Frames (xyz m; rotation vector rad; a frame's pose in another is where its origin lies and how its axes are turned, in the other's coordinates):
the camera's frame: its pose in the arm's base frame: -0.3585 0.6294 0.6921 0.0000 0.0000 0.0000
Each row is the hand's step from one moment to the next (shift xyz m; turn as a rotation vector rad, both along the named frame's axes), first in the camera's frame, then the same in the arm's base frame.
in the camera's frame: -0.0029 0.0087 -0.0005 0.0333 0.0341 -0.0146
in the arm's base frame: -0.0029 0.0087 -0.0005 0.0333 0.0341 -0.0146
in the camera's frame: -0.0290 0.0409 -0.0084 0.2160 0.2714 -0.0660
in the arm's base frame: -0.0290 0.0409 -0.0084 0.2160 0.2714 -0.0660
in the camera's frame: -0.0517 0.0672 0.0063 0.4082 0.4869 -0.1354
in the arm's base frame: -0.0517 0.0672 0.0063 0.4082 0.4869 -0.1354
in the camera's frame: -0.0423 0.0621 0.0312 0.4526 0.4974 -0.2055
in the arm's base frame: -0.0423 0.0621 0.0312 0.4526 0.4974 -0.2055
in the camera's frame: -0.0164 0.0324 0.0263 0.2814 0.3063 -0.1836
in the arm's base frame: -0.0164 0.0324 0.0263 0.2814 0.3063 -0.1836
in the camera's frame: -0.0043 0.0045 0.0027 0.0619 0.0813 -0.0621
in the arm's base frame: -0.0043 0.0045 0.0027 0.0619 0.0813 -0.0621
